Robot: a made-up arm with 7 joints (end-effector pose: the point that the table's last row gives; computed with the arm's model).
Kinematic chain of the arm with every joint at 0, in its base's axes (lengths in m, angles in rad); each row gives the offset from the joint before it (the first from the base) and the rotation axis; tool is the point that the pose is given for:
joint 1: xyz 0 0 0.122 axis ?
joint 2: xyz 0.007 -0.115 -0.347 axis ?
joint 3: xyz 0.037 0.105 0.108 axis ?
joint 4: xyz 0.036 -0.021 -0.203 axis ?
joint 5: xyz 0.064 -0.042 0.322 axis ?
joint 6: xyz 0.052 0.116 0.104 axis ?
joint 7: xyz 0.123 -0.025 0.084 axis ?
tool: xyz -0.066 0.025 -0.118
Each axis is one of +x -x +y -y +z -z.
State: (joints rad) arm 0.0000 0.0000 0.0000 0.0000 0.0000 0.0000 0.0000
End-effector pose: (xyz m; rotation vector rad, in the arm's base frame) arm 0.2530 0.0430 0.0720 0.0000 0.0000 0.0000
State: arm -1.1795 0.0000 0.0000 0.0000 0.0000 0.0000 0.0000
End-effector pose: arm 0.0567 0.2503 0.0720 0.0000 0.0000 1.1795
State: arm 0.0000 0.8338 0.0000 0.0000 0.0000 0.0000 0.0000
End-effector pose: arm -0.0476 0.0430 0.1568 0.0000 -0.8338 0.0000
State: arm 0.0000 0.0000 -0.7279 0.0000 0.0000 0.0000 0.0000
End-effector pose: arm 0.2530 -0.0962 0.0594 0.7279 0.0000 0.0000
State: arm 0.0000 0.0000 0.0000 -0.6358 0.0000 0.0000 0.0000
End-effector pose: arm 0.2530 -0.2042 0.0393 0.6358 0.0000 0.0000
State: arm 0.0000 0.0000 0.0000 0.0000 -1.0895 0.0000 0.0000
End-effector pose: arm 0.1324 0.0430 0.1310 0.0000 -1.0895 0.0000
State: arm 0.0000 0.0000 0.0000 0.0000 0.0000 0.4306 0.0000
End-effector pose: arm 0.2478 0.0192 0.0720 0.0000 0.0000 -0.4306
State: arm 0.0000 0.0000 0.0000 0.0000 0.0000 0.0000 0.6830
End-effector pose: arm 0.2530 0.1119 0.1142 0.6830 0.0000 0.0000
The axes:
joint 1: -z
joint 2: -y
joint 3: -x
joint 4: -x
joint 5: +y
joint 6: -z
joint 7: +x

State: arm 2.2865 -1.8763 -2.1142 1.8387 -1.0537 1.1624 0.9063
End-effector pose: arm -0.3657 -0.5514 -0.5287 -0.2101 0.2321 2.4190
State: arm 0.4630 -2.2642 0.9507 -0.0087 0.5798 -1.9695 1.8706
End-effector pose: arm 0.1882 0.2588 -0.5689 -0.7227 -1.4053 0.6198
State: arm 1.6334 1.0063 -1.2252 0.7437 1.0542 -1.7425 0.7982
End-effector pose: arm 0.1017 0.2361 0.2024 0.7930 -0.0310 0.5946
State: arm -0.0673 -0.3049 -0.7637 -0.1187 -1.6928 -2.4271 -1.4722
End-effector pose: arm 0.0976 -0.0520 0.1364 -2.0733 -2.0133 0.3291
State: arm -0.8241 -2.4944 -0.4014 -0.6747 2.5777 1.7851 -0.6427
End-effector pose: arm 0.0503 -0.2028 -0.4087 0.2794 -1.0766 -1.1718
